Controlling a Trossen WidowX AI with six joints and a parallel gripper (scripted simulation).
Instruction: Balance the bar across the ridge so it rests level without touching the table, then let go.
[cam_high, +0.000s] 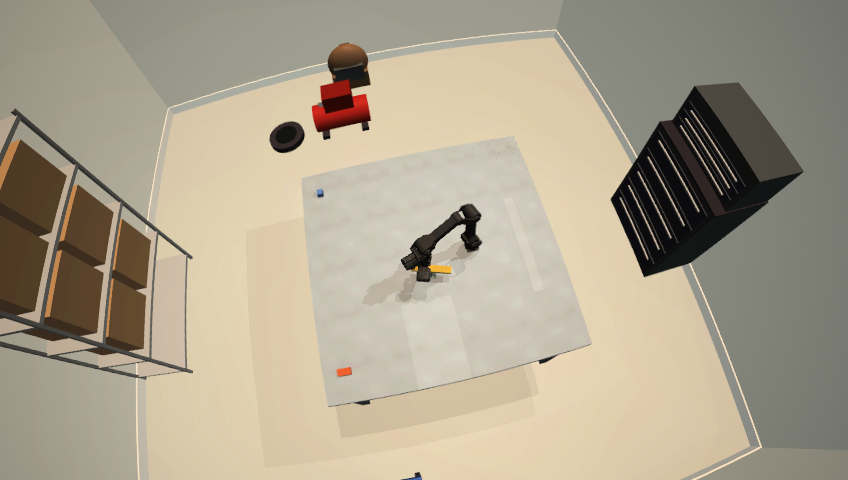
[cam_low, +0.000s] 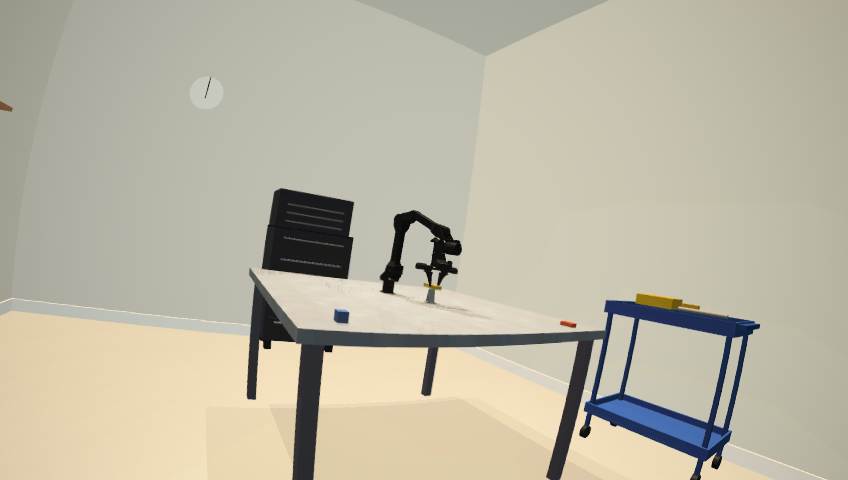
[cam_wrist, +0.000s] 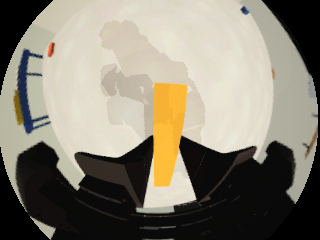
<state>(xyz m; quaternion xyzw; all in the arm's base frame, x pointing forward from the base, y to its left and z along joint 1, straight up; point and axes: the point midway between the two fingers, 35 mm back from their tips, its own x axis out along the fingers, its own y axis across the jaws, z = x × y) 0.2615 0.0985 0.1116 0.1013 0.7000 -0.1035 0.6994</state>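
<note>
The bar lies 30 mm behind my gripper tip and 10 mm to the left of it. The rest, counted from my gripper tip: small blue cube 480 mm ahead, 600 mm to the right, 60 mm below; orange block 480 mm ahead, 400 mm to the left, 70 mm below.
</note>
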